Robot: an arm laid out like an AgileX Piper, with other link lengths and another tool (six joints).
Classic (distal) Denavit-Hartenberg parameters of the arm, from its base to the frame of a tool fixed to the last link. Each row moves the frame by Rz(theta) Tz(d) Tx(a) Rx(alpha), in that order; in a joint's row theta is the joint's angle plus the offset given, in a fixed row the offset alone. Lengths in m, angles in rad.
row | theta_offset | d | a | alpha
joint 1 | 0 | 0.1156 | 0 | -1.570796
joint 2 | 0.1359 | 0 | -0.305 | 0
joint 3 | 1.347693 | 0 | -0.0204 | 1.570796
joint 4 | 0 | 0.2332 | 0 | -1.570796
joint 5 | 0 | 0 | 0 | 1.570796
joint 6 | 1.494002 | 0.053 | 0.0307 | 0.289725
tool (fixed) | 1.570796 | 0.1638 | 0 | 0
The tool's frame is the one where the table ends.
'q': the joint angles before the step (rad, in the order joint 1, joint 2, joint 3, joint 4, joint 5, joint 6). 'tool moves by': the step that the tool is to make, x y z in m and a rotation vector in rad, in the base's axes. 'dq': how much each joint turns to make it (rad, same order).
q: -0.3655, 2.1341, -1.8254, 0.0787, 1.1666, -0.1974
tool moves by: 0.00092, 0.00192, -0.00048, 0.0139, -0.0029, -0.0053
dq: -0.0022, 0.0023, 0.0000, 0.0144, -0.0001, -0.0001
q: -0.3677, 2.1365, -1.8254, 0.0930, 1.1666, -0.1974
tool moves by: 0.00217, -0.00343, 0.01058, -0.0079, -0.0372, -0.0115
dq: -0.0090, -0.0251, -0.0001, 0.0066, -0.0123, -0.0001
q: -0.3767, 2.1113, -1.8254, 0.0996, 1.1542, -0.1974
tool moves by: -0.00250, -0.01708, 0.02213, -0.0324, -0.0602, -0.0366
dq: -0.0365, -0.0524, -0.0017, -0.0066, -0.0140, -0.0001
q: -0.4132, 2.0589, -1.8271, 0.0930, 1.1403, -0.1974
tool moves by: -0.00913, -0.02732, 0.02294, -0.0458, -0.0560, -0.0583
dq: -0.0591, -0.0554, 0.0000, -0.0173, -0.0149, 0.0000
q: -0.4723, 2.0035, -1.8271, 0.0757, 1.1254, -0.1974
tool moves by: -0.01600, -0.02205, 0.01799, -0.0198, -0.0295, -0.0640
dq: -0.0629, -0.0492, 0.0091, -0.0038, 0.0045, 0.0019
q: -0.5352, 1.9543, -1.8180, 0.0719, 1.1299, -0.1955
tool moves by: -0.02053, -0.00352, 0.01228, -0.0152, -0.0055, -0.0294
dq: -0.0283, -0.0711, 0.0621, -0.0107, -0.0037, 0.0015
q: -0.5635, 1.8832, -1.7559, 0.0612, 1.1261, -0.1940
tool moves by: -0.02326, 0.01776, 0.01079, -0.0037, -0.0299, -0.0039
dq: 0.0000, -0.1247, 0.1458, 0.0130, -0.0484, 0.0000
